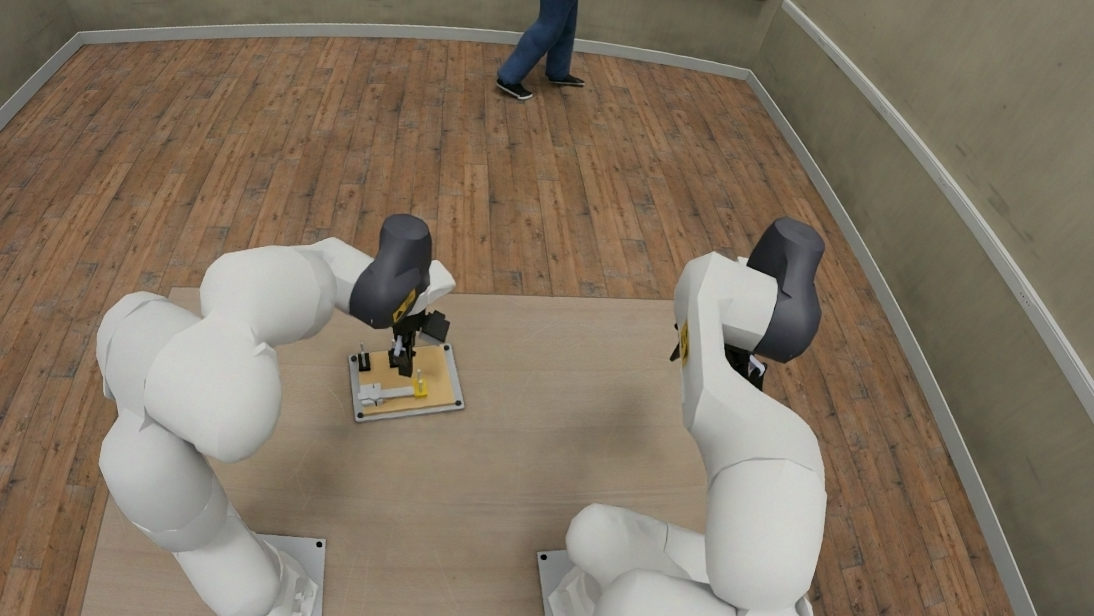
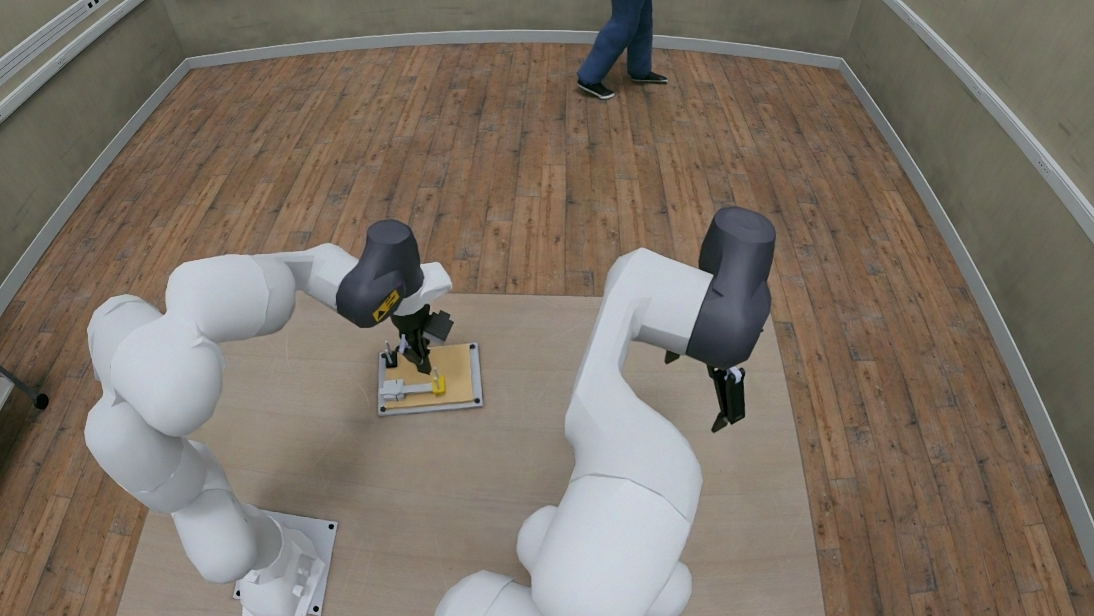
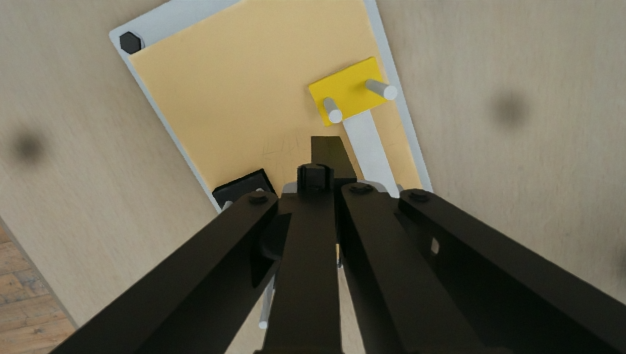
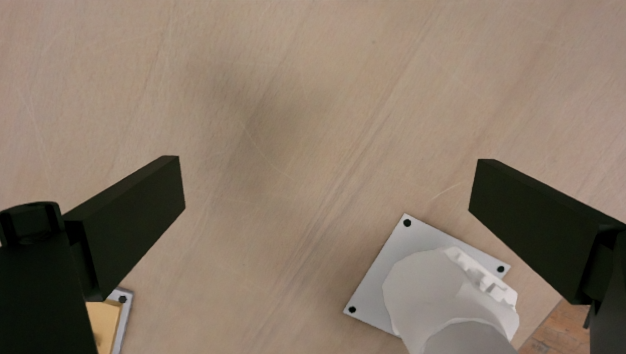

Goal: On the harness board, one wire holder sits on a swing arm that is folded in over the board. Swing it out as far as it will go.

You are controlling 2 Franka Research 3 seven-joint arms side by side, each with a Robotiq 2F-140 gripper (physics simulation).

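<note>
The harness board (image 1: 454, 374) (image 2: 476, 374) (image 3: 225, 75) (image 4: 107, 320) lies on the table. A yellow wire holder (image 1: 420, 388) (image 2: 438, 386) (image 3: 345, 95) with two upright pegs sits at the end of a grey swing arm (image 1: 399, 393) (image 2: 417, 388) (image 3: 372, 150). The arm runs over the board from a grey pivot block (image 1: 370, 393) (image 2: 392, 389). My left gripper (image 1: 405, 371) (image 2: 424, 368) (image 3: 325, 159) is shut and empty, pointing down over the board beside the swing arm, near the yellow holder. Whether it touches them is unclear. My right gripper (image 2: 695, 390) (image 4: 328, 183) is open and empty, high above the table, far from the board.
A black wire holder (image 1: 363, 362) (image 2: 391, 358) with pegs stands at the board's back left corner. Another black block (image 3: 242, 187) shows partly behind the left fingers. A person (image 1: 542, 45) (image 2: 621, 45) is on the floor beyond the table.
</note>
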